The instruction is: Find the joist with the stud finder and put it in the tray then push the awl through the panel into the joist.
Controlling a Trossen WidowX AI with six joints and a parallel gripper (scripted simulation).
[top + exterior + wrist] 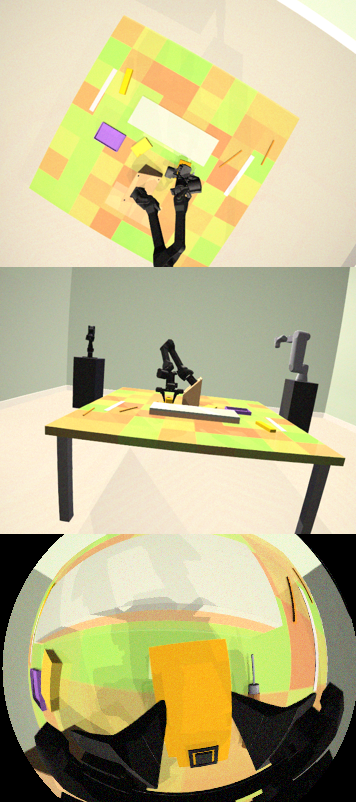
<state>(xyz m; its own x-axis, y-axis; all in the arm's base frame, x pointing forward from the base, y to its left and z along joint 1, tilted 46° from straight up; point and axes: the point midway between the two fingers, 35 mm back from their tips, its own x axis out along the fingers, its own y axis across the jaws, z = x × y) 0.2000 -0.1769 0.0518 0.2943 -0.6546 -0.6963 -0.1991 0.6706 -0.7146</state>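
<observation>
My gripper tip is now 7 cm to the left of the awl and 2 cm above it. Also, from my gripper tip: purple tray 7 cm behind, 48 cm to the left, 1 cm below; then yellow bar 27 cm ahead, 58 cm to the left, 2 cm below; then stud finder 2 cm behind, 2 cm above.
</observation>
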